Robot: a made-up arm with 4 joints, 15 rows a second.
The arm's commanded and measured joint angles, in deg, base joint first. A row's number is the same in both.
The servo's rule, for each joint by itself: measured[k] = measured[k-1] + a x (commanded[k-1-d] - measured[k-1]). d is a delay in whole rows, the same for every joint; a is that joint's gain. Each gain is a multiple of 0.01, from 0.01 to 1. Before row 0 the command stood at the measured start. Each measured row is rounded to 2 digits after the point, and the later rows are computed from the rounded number. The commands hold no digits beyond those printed.
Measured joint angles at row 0:
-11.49, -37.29, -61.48, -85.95
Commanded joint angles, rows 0 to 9:
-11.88, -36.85, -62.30, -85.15
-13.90, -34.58, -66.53, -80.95
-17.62, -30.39, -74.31, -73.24
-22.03, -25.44, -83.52, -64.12
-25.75, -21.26, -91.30, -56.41
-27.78, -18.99, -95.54, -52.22
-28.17, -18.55, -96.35, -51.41
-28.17, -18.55, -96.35, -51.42
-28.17, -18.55, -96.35, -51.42
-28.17, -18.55, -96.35, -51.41
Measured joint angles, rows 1 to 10:
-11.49, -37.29, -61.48, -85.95
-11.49, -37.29, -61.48, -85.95
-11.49, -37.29, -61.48, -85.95
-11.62, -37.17, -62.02, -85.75
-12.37, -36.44, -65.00, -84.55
-14.10, -34.75, -71.14, -81.72
-16.72, -32.14, -79.31, -77.32
-19.70, -29.09, -87.22, -72.09
-22.37, -26.26, -92.71, -67.12
-24.28, -24.10, -95.11, -63.19
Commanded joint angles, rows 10 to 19:
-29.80, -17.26, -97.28, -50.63
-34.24, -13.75, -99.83, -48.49
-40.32, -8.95, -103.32, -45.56
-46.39, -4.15, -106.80, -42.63
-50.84, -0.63, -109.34, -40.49
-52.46, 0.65, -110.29, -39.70
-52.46, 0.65, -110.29, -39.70
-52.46, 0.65, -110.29, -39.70
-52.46, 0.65, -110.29, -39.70
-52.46, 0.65, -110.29, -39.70
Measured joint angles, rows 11 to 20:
-25.56, -22.55, -95.93, -60.25
-26.42, -21.43, -96.21, -58.04
-27.00, -20.62, -96.30, -56.38
-27.92, -19.68, -96.95, -54.94
-30.01, -18.02, -98.85, -53.33
-33.41, -15.48, -101.80, -51.39
-37.69, -12.31, -105.10, -49.20
-42.03, -9.04, -107.90, -47.02
-45.47, -6.33, -109.48, -45.19
-47.78, -4.38, -110.01, -43.82

